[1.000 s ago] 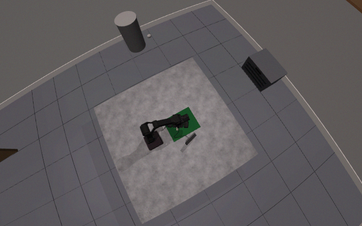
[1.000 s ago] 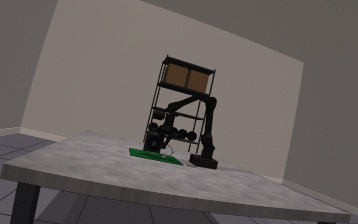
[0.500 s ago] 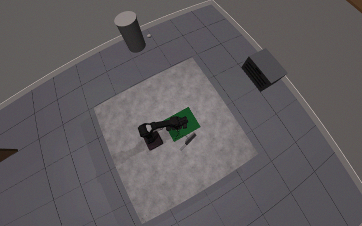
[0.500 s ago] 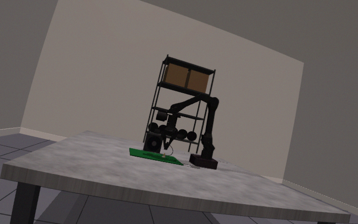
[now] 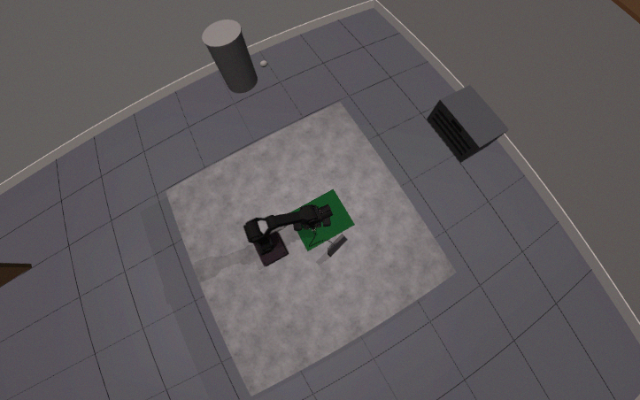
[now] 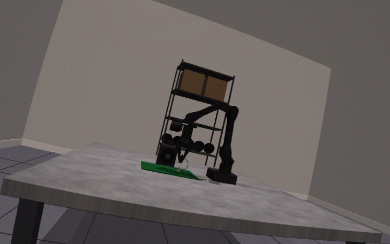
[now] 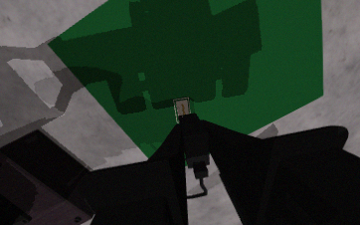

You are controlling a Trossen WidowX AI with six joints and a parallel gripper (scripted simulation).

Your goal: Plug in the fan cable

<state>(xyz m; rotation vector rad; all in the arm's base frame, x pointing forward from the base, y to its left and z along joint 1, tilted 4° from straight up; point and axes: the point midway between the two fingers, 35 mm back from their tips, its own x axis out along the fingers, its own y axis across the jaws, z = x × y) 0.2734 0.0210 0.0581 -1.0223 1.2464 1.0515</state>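
My gripper tip is now 10 mm to the left of the white four-pin header and 60 mm above it. Also, from my gripper tip: black fan (70 mm ahead, 150 mm to the right, 10 mm below); black plug (10 mm to the right, 10 mm above); green board (60 mm ahead, 30 mm to the left, 80 mm below).
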